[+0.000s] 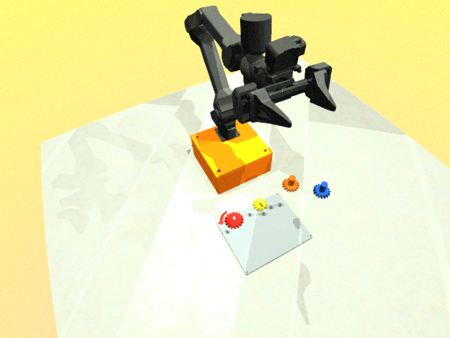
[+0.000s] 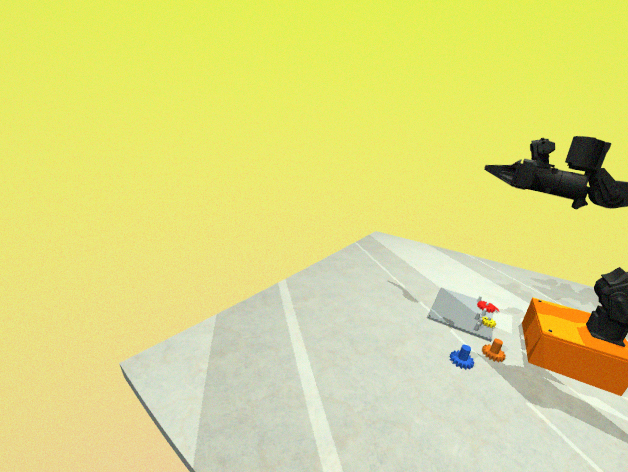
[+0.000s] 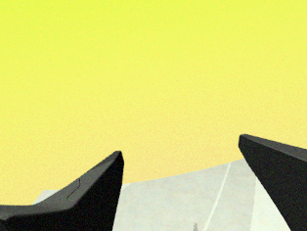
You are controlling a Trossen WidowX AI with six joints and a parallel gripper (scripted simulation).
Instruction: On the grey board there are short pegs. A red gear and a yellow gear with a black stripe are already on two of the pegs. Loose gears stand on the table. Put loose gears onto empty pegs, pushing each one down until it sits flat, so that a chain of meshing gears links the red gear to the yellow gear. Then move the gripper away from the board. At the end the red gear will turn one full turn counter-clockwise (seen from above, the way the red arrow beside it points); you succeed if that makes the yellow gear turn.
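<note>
My gripper tip is now 14 cm past the orange gear, 12 cm to the right of it and 40 cm above it. From my gripper tip the other things lie so: red arrow 12 cm behind, 12 cm to the right, 41 cm below; red gear 10 cm behind, 10 cm to the right, 40 cm below; yellow gear 11 cm behind, 1 cm to the right, 40 cm below.
</note>
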